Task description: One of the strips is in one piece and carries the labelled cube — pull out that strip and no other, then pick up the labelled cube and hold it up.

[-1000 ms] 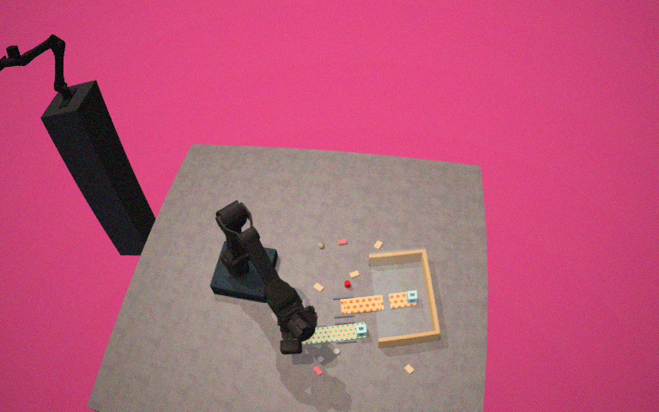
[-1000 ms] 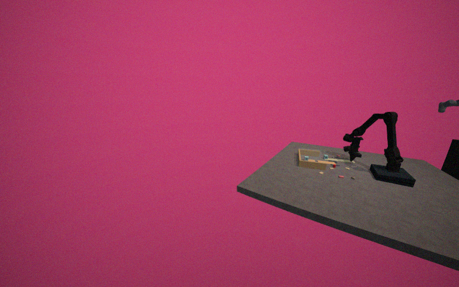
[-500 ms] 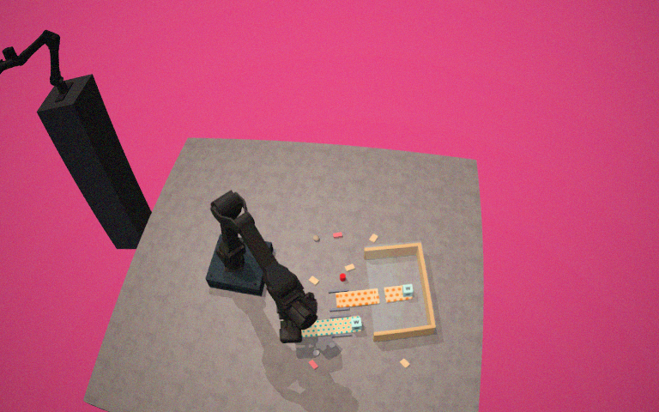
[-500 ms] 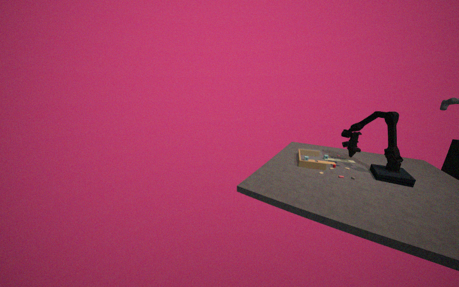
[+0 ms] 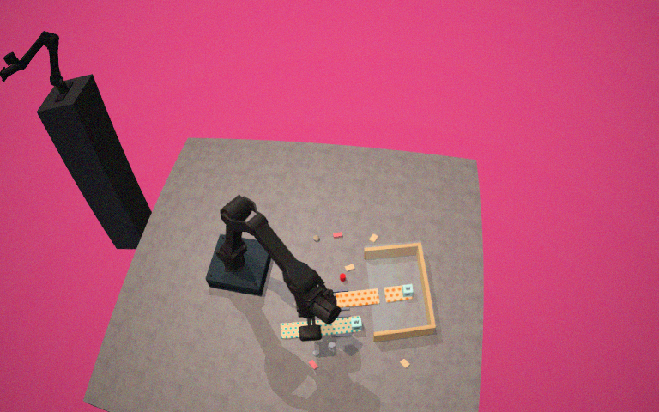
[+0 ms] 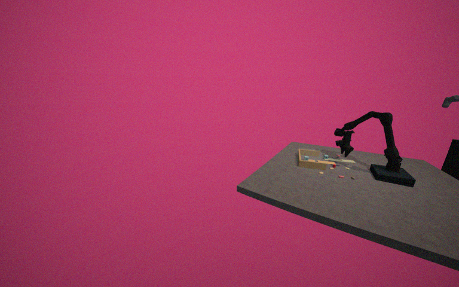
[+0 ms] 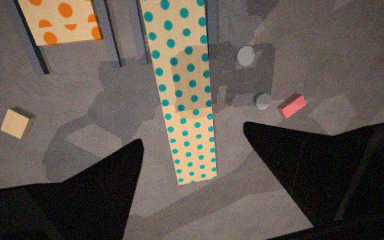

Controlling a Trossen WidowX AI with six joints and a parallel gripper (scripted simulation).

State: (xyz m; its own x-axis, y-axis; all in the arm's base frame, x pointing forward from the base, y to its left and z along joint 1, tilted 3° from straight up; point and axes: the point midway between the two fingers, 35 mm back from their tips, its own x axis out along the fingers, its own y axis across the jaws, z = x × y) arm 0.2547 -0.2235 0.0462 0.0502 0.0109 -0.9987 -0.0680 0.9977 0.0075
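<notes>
The strip is 150 mm ahead of my gripper tip, 110 mm to the left of it and 50 mm below it.
</notes>
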